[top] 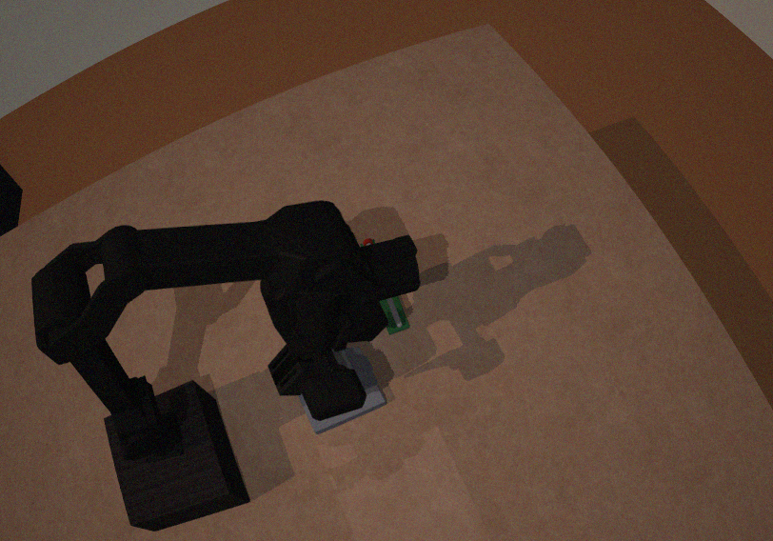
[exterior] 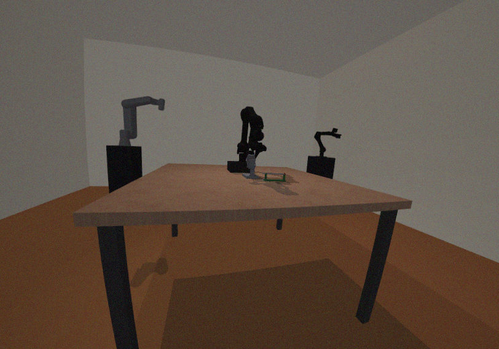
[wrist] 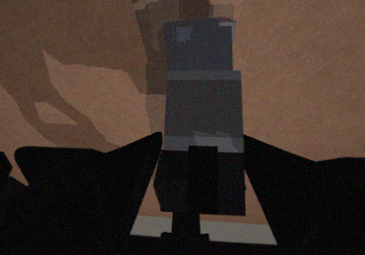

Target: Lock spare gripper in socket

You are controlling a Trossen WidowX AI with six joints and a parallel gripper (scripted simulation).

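The spare gripper lies 2 cm ahead of my gripper tip. The rest, counted from my gripper tip: green cradle (14 cm to the left, 13 cm ahead, 10 cm below); grey mount (7 cm below, 4 cm ahead, 1 cm to the left).
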